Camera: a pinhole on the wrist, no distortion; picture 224 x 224 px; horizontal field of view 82.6 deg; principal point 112.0 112.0 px. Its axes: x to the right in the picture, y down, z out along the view. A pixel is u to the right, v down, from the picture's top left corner.
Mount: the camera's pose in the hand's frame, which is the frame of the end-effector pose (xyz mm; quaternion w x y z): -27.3 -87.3 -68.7 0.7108 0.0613 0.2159 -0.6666
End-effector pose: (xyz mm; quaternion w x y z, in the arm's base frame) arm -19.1 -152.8 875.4 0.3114 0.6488 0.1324 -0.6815
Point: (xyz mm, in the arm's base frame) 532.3 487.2 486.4
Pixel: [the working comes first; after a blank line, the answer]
In the camera's frame: 465.2 397.4 -594.8

behind the camera
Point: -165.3 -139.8 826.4
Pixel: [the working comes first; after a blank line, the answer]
In the camera's frame: -46.6 27.7 177.7

79 132
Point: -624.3 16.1 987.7
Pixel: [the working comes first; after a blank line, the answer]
In the camera's frame: 163.9 -275.4 531.0

151 46
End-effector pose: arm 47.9 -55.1 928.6 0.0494 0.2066 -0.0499 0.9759
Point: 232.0 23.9 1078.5
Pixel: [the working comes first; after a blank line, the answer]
In the camera's frame: -83.8 -127.6 234.5

66 43
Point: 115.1 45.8 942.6
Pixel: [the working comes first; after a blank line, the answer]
In the camera's frame: -18.0 -41.5 90.1

87 53
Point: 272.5 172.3 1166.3
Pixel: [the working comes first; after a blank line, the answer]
In the camera's frame: 31.8 -149.8 366.9

123 60
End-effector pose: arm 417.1 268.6 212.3 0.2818 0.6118 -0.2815 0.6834
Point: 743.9 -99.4 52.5
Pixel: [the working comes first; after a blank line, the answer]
In the camera's frame: -312.6 -270.4 409.2

15 28
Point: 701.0 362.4 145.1
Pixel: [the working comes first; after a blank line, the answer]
In the camera's frame: 93.4 -116.6 221.6

166 45
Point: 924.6 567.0 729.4
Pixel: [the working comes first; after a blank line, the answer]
In the camera's frame: 382.1 392.4 522.8

205 208
